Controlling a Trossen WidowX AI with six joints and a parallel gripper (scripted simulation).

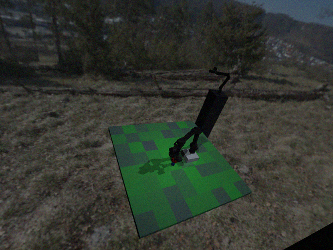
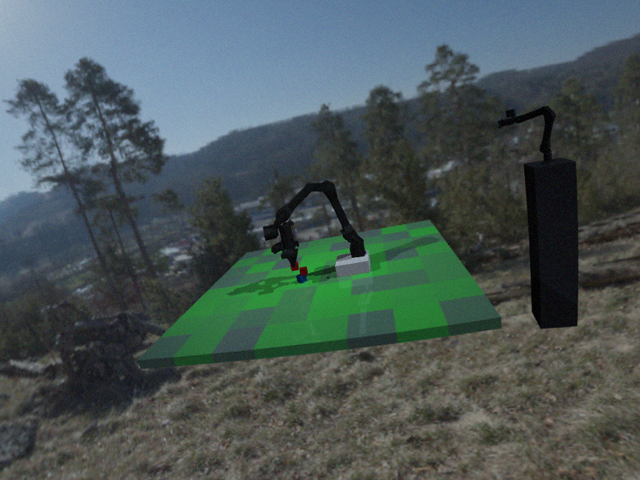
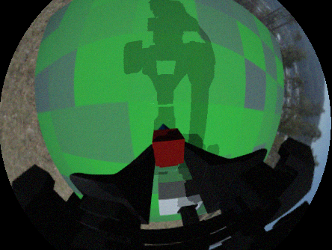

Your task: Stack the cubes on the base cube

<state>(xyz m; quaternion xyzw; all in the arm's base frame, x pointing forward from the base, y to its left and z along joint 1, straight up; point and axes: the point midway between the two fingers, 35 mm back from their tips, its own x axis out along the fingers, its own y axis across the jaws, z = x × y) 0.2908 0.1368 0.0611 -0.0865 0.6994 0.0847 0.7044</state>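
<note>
Right now my gripper tip is 70 mm above the blue cube, 20 mm past it and 10 mm to the left of it. The rest, counted from my gripper tip: red cube: right at my gripper tip.
</note>
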